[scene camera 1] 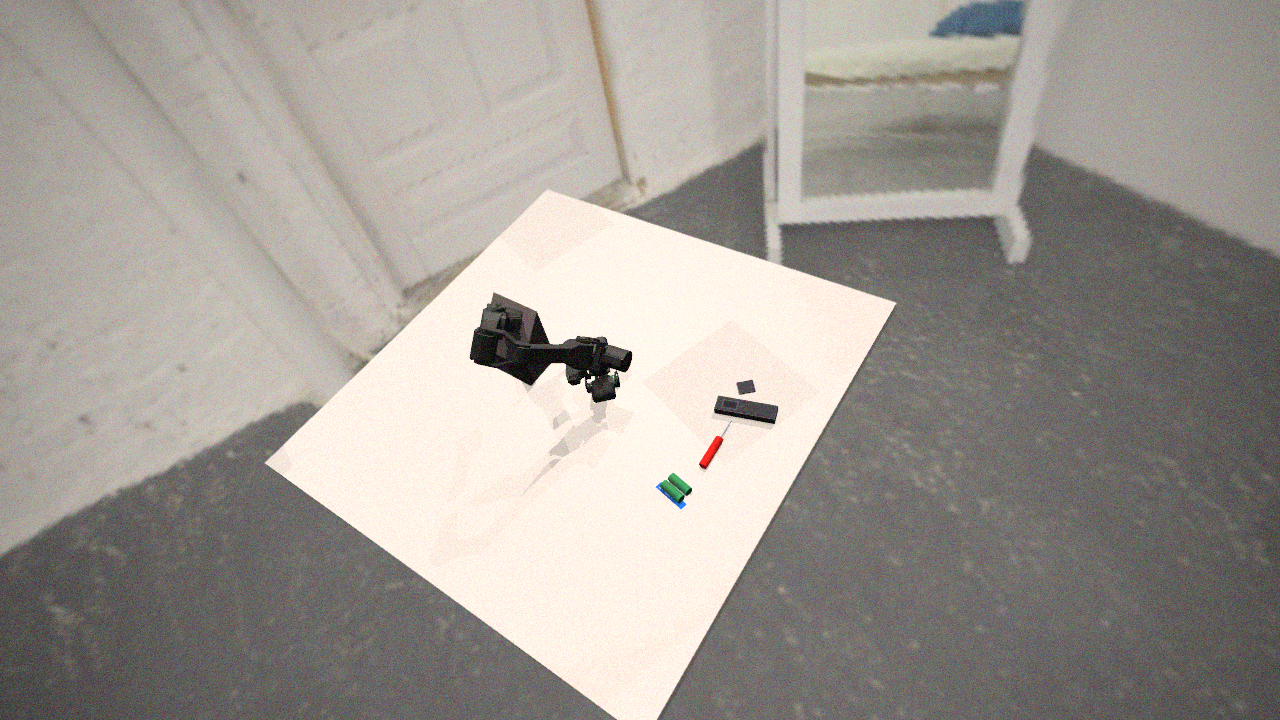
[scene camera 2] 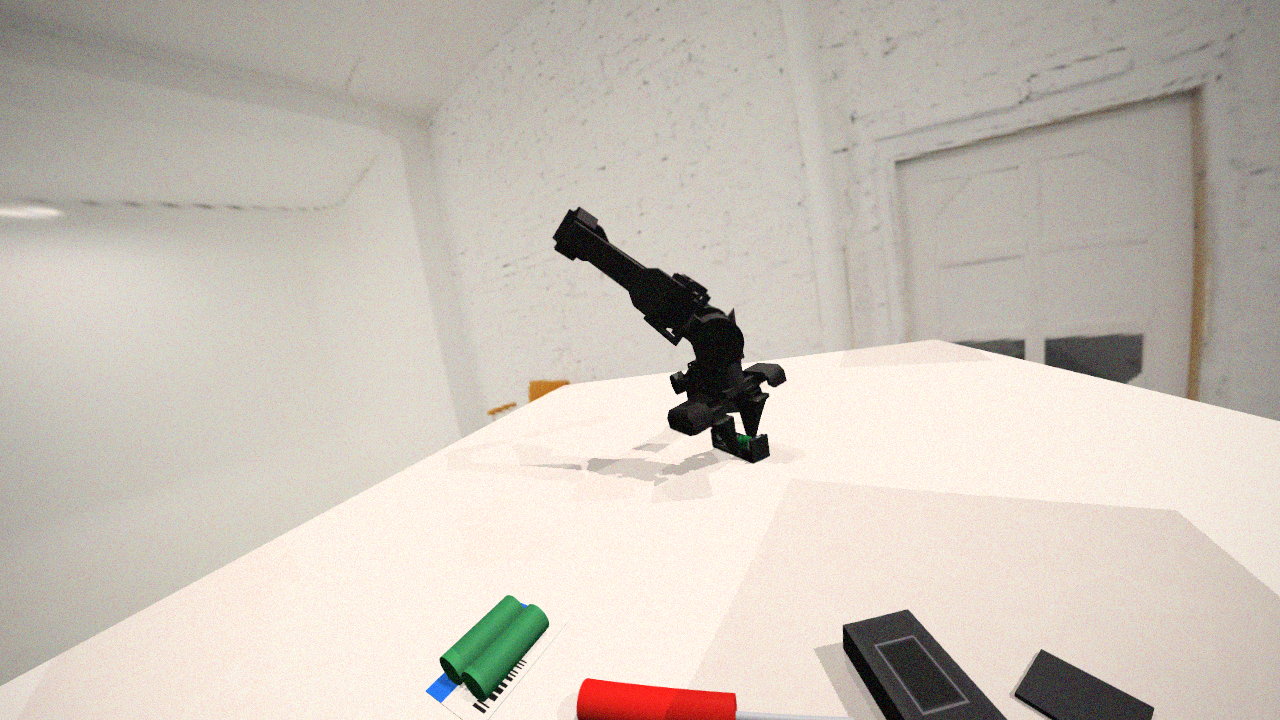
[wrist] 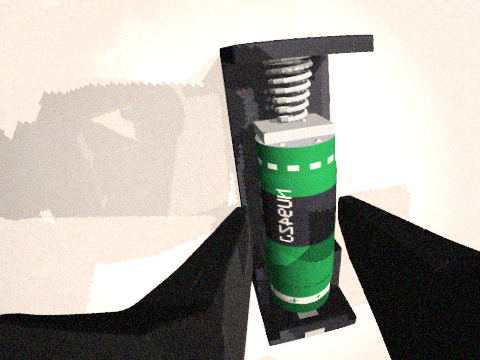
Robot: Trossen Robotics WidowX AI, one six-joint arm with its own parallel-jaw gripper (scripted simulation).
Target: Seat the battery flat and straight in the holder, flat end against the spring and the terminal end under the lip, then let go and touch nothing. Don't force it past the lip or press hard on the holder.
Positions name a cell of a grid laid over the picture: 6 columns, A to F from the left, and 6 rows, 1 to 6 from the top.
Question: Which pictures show the gripper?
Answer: Scene camera 1, scene camera 2 and the wrist view: all of them.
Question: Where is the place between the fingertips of the gripper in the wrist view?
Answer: D4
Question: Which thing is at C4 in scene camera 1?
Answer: The gripper.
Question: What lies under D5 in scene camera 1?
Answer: A card.
